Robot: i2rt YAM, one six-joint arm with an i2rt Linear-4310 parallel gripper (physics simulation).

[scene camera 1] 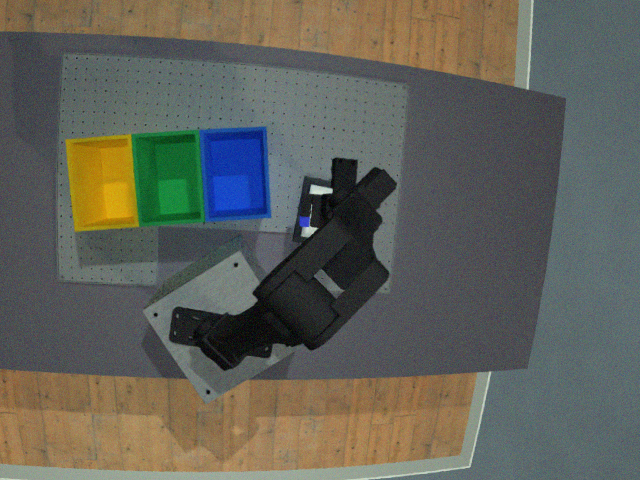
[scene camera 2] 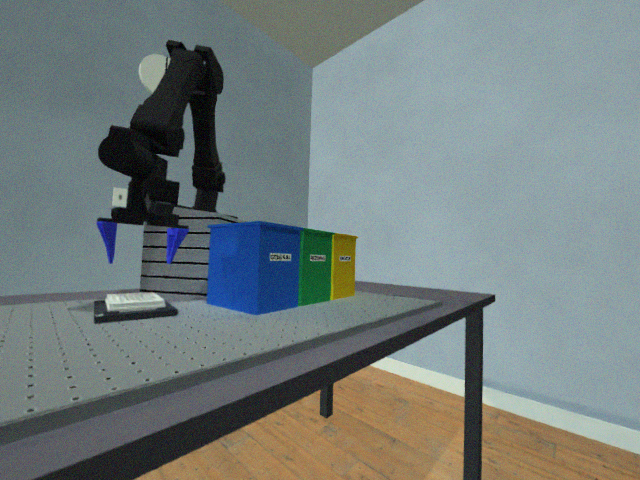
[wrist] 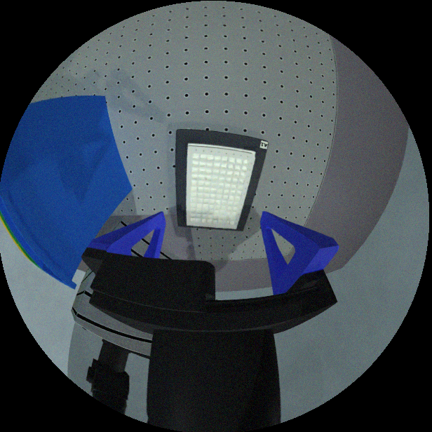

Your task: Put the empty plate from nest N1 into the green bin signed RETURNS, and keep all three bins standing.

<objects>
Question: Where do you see a blue bin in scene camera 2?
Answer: At 253, 267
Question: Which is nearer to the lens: the white plate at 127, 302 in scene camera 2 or the yellow bin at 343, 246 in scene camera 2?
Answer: The white plate.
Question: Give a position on a white plate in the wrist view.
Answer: At 218, 176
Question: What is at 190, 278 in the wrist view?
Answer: My gripper.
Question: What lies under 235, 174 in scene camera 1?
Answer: A blue bin.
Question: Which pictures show my gripper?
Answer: Scene camera 1, scene camera 2 and the wrist view: all of them.
</objects>
